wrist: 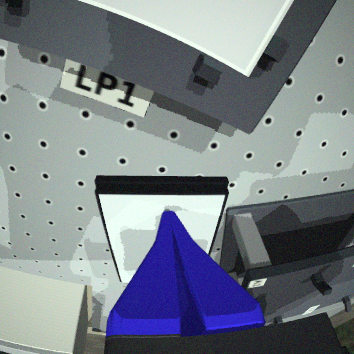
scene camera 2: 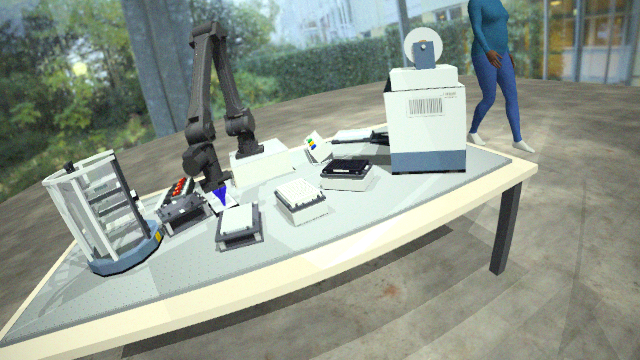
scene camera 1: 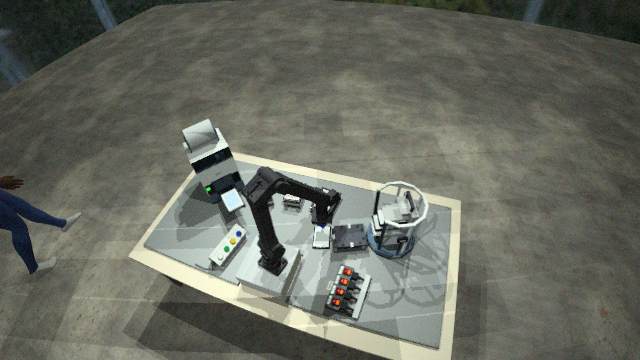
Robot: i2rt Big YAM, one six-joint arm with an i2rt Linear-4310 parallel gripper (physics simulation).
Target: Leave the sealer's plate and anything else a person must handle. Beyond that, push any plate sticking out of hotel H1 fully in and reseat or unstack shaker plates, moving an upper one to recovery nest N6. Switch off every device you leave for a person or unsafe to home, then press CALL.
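Places are measured from the arm's base along level axes (x ahead, y left, z up), in centimetres.
Pixels of known places: gripper, fingertip midpoint: [wrist: 167,217] [scene camera 2: 224,205] [scene camera 1: 322,227]; arm's base at its link origin: [scene camera 2: 250,153] [scene camera 1: 272,262].
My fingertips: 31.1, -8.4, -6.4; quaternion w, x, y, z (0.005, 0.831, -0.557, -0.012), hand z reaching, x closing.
Ahead of a thing's pixels: the offset from my fingertips to its middle, as dx, dy, dz. "pt": to the spot under its first point.
My gripper [scene camera 1: 321,227] [scene camera 2: 221,204] [wrist: 167,217] is shut and empty, its blue tips over a white panel @(-4.5, -1.9, -1.6) [scene camera 1: 321,240] [wrist: 112,215] with a black edge; contact is unclear. A white plate @(+14.7, +6.8, +2.0) [scene camera 2: 237,218] [wrist: 200,22] sits on the nest labelled LP1 @(pt +7.1, +8.5, +1.7) [wrist: 30,25]. Hotel H1 @(pt +23.0, -26.6, +1.4) [scene camera 2: 125,258] holds white plates; a white piece @(+10.3, -29.6, +13.3) [scene camera 1: 376,225] shows at its left side. The sealer @(-2.2, +71.6, +20.5) [scene camera 1: 215,162] [scene camera 2: 427,125] has a pale plate @(-13.9, +48.2, +9.5) [scene camera 1: 232,199] [scene camera 2: 351,135] on its tray. The switch strip @(pt -26.3, -24.6, +2.7) [scene camera 1: 340,291] [scene camera 2: 179,187] shows red lit switches. The button box @(-34.1, +36.5, +1.9) [scene camera 1: 230,245] [scene camera 2: 321,150] has coloured buttons; CALL is unreadable.
A dark grey device @(+0.3, -14.9, +1.5) [scene camera 1: 350,237] [scene camera 2: 182,210] [wrist: 300,280] stands right beside the panel. A white-topped block @(+10.7, +24.5, +3.9) [scene camera 2: 300,192] and a black-topped block @(+0.8, +41.0, +3.9) [scene camera 2: 346,167] stand between LP1 and the sealer. A person [scene camera 1: 25,215] [scene camera 2: 492,85] stands beyond the sealer's end of the table.
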